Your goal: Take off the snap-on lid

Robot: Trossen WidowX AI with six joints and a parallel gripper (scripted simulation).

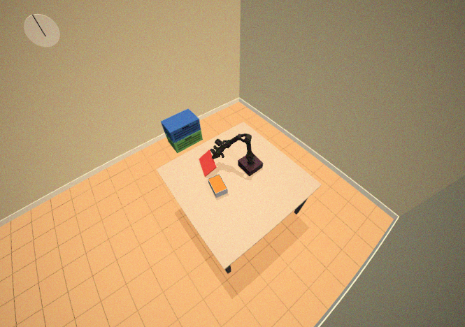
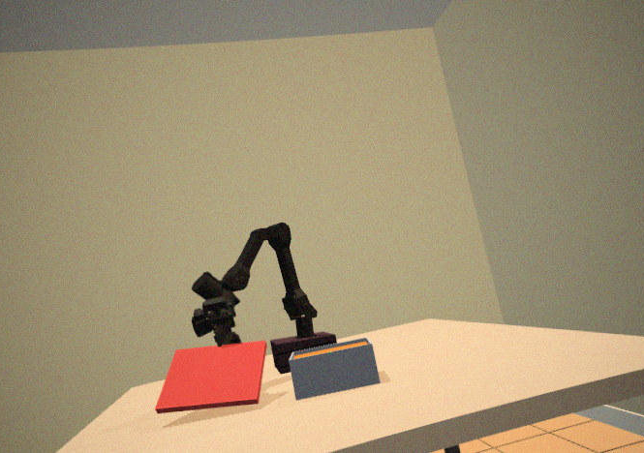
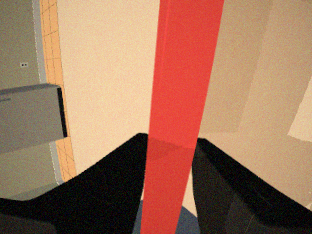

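The red lid is 6 cm ahead of my gripper tip, 5 cm below it and 2 cm to the right of it. Also, from my gripper tip: grey-blue box 26 cm to the left, 12 cm ahead, 9 cm below.
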